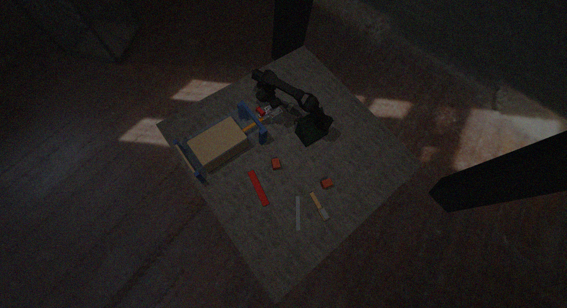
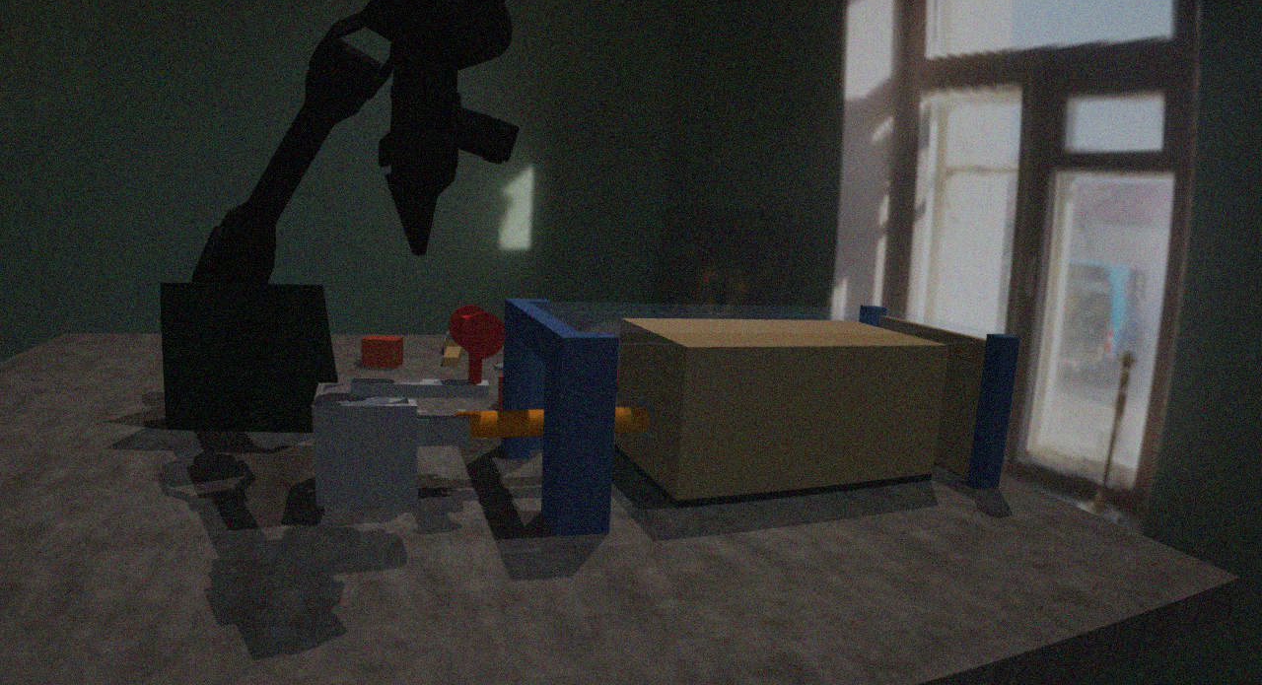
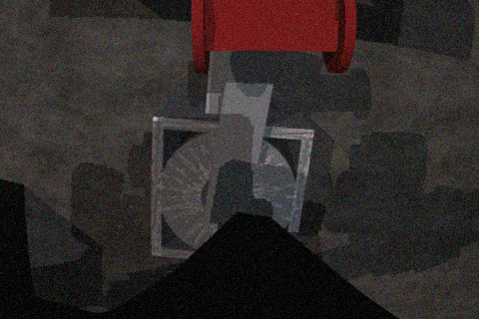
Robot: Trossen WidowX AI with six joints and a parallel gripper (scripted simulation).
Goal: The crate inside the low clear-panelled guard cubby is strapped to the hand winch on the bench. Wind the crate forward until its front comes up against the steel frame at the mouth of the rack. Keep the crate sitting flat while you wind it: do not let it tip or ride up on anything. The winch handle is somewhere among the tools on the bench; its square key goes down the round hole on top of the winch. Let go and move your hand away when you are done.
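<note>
My gripper tip is now 5 cm short of the red knob, 1 cm to the left of it and 8 cm above it. From my gripper tip the other things lie so: crank handle (1 cm ahead, 11 cm below); blue frame (11 cm ahead, 11 cm below); grey winch (6 cm behind, 18 cm below).
</note>
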